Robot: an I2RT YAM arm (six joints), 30 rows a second.
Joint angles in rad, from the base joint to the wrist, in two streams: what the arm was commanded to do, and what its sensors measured. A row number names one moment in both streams.
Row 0, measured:
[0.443, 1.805, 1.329, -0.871, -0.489, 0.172]
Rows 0 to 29, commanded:
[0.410, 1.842, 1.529, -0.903, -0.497, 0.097]
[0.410, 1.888, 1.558, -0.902, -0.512, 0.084]
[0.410, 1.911, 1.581, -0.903, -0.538, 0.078]
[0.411, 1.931, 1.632, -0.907, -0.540, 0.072]
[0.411, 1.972, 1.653, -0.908, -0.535, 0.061]
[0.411, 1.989, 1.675, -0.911, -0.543, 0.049]
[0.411, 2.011, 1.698, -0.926, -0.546, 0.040]
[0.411, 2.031, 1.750, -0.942, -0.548, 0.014]
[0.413, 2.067, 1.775, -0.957, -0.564, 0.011]
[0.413, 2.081, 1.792, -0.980, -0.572, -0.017]
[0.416, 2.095, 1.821, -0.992, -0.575, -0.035]
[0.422, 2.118, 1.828, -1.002, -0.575, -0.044]
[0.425, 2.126, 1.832, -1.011, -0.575, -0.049]
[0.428, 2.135, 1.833, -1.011, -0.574, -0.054]
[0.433, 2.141, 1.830, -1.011, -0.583, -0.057]
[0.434, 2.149, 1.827, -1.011, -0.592, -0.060]
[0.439, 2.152, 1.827, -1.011, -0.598, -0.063]
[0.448, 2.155, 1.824, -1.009, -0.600, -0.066]
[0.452, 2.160, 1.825, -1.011, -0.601, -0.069]
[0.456, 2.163, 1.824, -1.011, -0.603, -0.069]
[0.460, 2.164, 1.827, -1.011, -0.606, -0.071]
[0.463, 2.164, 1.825, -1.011, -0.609, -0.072]
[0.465, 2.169, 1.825, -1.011, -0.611, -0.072]
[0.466, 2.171, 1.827, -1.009, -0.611, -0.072]
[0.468, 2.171, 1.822, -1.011, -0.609, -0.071]
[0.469, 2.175, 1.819, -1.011, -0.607, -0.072]
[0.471, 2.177, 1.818, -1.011, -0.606, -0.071]
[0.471, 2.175, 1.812, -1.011, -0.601, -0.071]
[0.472, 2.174, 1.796, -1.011, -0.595, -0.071]
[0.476, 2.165, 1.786, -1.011, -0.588, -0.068]
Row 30, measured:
[0.461, 2.149, 1.798, -0.986, -0.575, -0.060]
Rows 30 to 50, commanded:
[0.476, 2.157, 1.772, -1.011, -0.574, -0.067]
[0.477, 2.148, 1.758, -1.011, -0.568, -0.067]
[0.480, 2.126, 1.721, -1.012, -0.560, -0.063]
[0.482, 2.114, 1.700, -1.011, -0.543, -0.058]
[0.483, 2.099, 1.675, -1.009, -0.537, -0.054]
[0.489, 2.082, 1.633, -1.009, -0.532, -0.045]
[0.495, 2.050, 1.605, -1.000, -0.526, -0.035]
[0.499, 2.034, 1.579, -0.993, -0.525, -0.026]
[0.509, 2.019, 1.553, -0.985, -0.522, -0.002]
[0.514, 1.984, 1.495, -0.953, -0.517, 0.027]
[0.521, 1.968, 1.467, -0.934, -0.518, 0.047]
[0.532, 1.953, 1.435, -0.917, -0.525, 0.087]
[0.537, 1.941, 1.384, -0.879, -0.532, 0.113]
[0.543, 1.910, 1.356, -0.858, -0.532, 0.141]
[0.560, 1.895, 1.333, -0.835, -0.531, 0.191]
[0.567, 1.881, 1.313, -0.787, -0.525, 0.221]
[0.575, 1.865, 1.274, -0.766, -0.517, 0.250]
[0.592, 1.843, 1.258, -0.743, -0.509, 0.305]
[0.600, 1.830, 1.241, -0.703, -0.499, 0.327]
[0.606, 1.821, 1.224, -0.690, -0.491, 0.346]
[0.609, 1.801, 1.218, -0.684, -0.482, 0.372]
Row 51, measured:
[0.582, 1.884, 1.272, -0.821, -0.524, 0.197]
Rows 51 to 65, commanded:
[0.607, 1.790, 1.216, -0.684, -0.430, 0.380]
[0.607, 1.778, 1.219, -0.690, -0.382, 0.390]
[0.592, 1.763, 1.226, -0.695, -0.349, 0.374]
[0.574, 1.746, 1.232, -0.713, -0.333, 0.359]
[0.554, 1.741, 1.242, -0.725, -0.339, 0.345]
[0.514, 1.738, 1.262, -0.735, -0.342, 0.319]
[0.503, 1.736, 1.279, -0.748, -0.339, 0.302]
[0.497, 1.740, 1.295, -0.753, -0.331, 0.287]
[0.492, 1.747, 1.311, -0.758, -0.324, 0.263]
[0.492, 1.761, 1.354, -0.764, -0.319, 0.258]
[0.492, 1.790, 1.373, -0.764, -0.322, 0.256]
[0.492, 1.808, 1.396, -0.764, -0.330, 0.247]
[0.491, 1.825, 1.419, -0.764, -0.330, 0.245]
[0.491, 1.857, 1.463, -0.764, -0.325, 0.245]
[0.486, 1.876, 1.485, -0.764, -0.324, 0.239]
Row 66, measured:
[0.480, 1.792, 1.376, -0.756, -0.360, 0.279]
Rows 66 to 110, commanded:
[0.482, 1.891, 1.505, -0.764, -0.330, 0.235]
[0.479, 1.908, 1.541, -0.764, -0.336, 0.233]
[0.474, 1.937, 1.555, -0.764, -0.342, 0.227]
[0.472, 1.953, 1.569, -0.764, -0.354, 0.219]
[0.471, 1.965, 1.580, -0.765, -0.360, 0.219]
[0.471, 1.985, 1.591, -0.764, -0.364, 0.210]
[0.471, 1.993, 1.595, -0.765, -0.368, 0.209]
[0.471, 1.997, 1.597, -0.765, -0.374, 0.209]
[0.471, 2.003, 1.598, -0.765, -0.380, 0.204]
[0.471, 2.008, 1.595, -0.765, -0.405, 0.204]
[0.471, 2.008, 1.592, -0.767, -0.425, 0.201]
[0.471, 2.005, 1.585, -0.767, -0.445, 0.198]
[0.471, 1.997, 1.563, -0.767, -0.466, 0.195]
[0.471, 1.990, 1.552, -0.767, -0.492, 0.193]
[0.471, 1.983, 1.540, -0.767, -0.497, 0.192]
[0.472, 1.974, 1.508, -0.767, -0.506, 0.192]
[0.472, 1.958, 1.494, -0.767, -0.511, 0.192]
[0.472, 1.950, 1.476, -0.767, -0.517, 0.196]
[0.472, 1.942, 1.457, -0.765, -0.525, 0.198]
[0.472, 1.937, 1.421, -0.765, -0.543, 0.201]
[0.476, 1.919, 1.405, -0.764, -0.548, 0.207]
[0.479, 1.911, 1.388, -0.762, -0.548, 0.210]
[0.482, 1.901, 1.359, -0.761, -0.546, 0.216]
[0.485, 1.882, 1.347, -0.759, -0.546, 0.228]
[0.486, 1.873, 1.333, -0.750, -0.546, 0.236]
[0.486, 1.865, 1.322, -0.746, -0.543, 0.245]
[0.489, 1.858, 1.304, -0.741, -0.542, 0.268]
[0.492, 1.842, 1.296, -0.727, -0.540, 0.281]
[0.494, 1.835, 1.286, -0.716, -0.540, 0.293]
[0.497, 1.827, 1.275, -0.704, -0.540, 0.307]
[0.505, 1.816, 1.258, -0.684, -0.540, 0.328]
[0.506, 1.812, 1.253, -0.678, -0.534, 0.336]
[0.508, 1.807, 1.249, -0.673, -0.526, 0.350]
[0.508, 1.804, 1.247, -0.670, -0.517, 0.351]
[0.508, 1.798, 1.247, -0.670, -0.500, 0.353]
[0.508, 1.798, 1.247, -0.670, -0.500, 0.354]
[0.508, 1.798, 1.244, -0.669, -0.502, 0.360]
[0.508, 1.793, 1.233, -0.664, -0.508, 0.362]
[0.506, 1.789, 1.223, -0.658, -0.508, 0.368]
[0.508, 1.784, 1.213, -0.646, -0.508, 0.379]
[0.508, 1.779, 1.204, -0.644, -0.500, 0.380]
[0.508, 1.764, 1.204, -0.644, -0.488, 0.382]
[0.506, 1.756, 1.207, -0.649, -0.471, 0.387]
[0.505, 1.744, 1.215, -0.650, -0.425, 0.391]
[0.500, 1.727, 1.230, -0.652, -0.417, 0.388]
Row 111, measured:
[0.510, 1.800, 1.218, -0.667, -0.493, 0.359]
